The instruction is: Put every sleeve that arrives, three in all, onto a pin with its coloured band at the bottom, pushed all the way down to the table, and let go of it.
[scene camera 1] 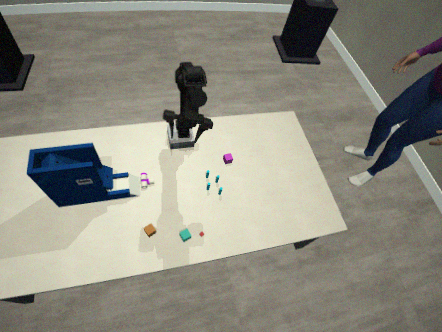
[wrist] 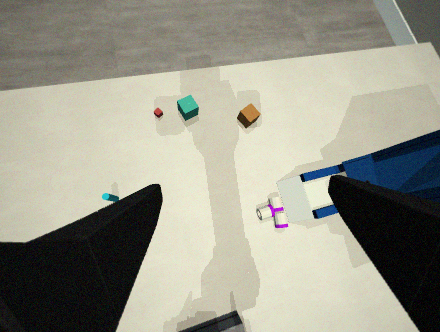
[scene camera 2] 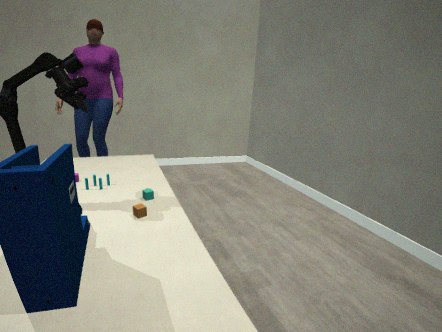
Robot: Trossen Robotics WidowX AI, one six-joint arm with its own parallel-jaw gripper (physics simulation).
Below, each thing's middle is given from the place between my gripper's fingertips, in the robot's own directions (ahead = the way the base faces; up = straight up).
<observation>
Right now the blue feeder [scene camera 2: 50,246] is 40 cm to the right of my hand and 24 cm below it.
</observation>
